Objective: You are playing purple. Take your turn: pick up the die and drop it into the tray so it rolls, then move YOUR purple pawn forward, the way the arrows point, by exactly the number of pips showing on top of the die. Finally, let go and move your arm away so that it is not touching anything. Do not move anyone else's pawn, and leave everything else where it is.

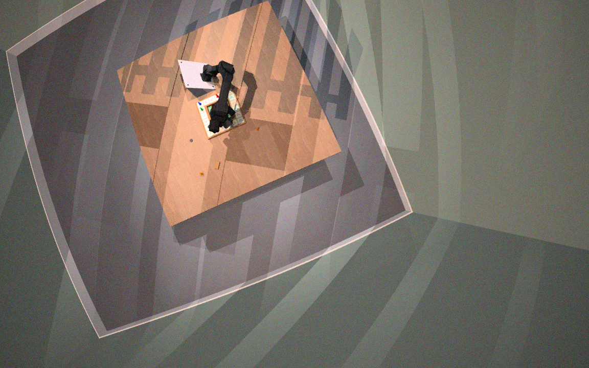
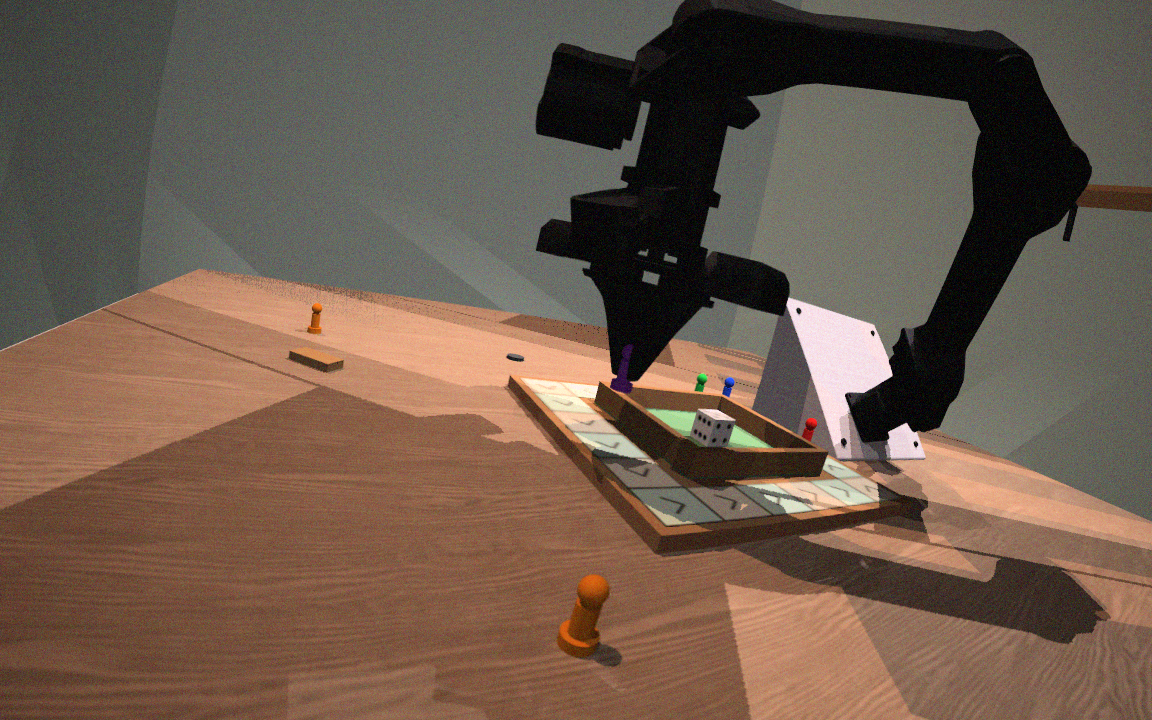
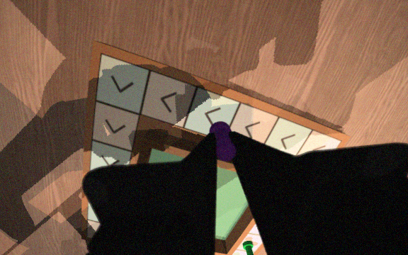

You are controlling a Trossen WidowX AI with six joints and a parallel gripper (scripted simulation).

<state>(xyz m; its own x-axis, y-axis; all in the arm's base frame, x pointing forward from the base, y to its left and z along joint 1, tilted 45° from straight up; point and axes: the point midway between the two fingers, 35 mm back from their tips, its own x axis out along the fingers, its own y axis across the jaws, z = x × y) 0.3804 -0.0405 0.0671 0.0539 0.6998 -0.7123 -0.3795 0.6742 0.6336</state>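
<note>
My gripper tip is now 11 cm past the white die, 1 cm to the left of it and 4 cm above it. Round my gripper tip: purple pawn: 1 cm above; then red pawn: 23 cm behind, 1 cm to the left, 4 cm below; then green pawn: 19 cm behind, 13 cm to the right, 4 cm below.
</note>
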